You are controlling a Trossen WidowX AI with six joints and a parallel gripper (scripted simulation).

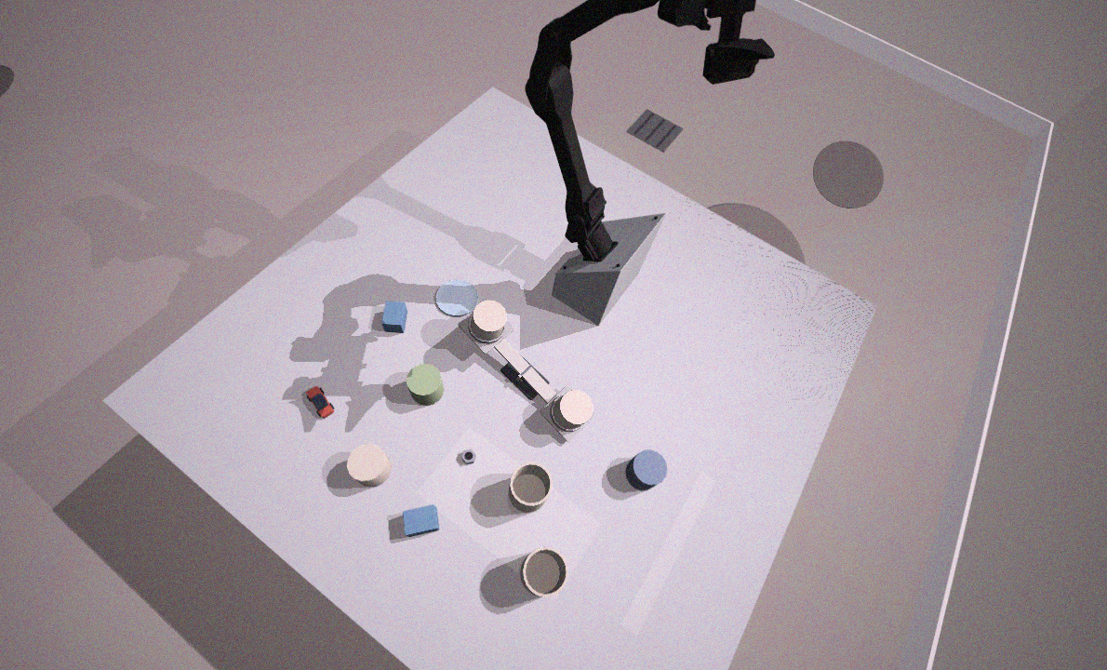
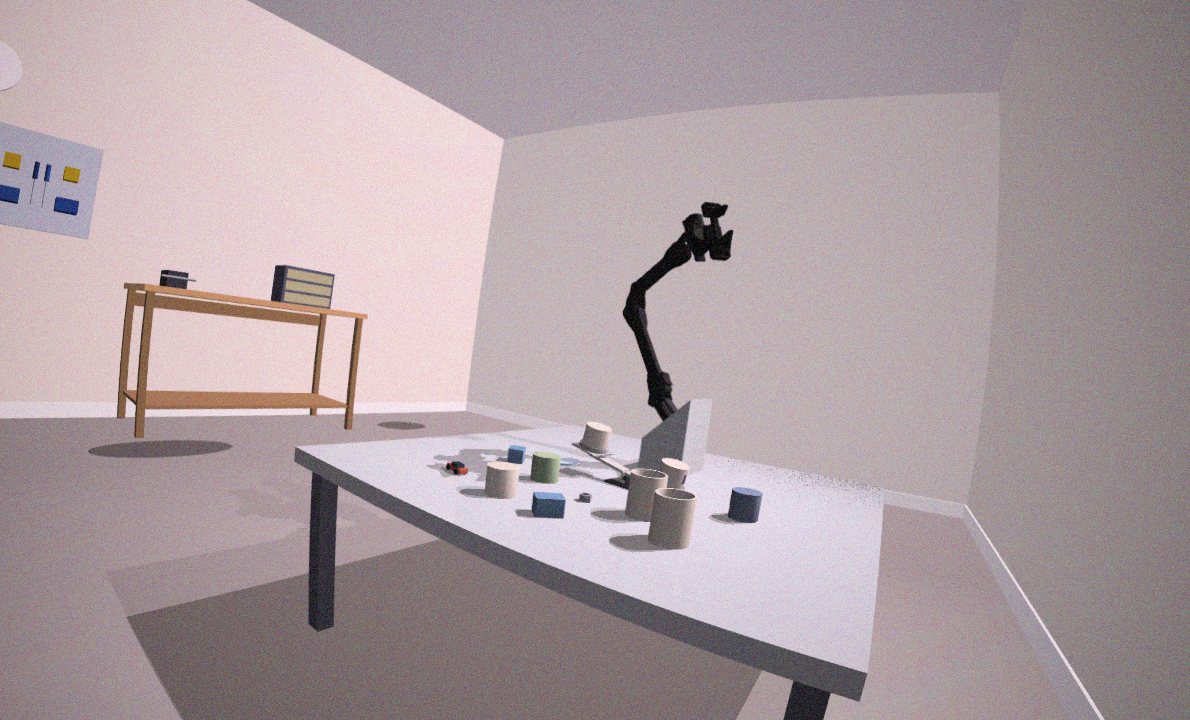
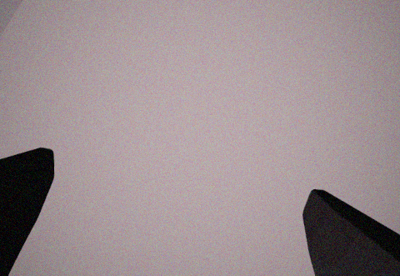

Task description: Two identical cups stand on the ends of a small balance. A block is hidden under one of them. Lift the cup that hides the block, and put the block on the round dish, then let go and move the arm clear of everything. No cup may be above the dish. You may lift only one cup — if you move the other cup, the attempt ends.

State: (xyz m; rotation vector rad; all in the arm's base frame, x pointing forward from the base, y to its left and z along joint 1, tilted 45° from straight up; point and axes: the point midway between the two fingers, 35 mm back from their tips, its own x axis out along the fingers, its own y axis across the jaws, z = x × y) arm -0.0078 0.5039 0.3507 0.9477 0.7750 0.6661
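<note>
The grey block lies 73 cm below my gripper tip, 22 cm ahead of it and 3 cm to the left of it. The rest, counted from my gripper tip: blue cylinder (74 cm below, 22 cm ahead, 21 cm to the left); round light-blue dish (77 cm below, 36 cm to the right, 17 cm ahead); balance (73 cm below, 22 cm ahead, 10 cm to the right).
</note>
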